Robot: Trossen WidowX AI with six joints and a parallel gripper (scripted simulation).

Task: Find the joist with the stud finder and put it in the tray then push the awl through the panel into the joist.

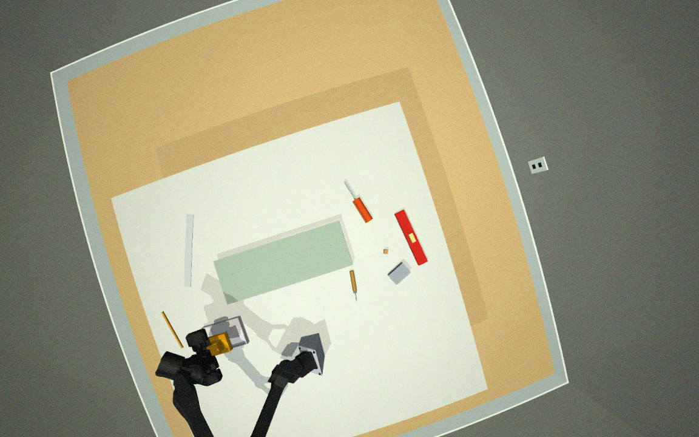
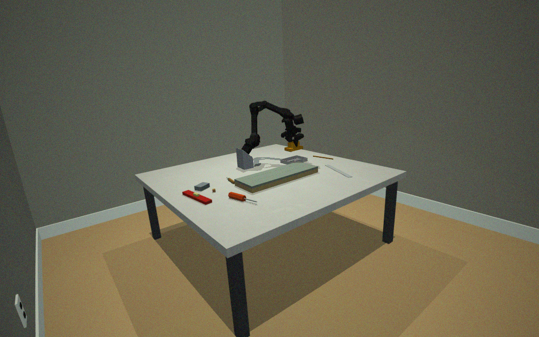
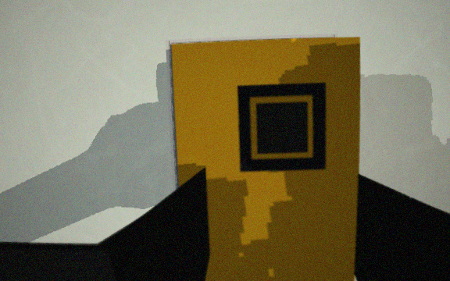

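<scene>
Now: gripper tip 1 cm to the left of the grey tray and 10 cm above it. The rest, counted from my gripper tip: yellow stud finder 1 cm to the left, 2 cm above; then pencil 9 cm ahead, 21 cm to the left, 11 cm below; then ruler 38 cm ahead, 1 cm to the left, 12 cm below.
</scene>
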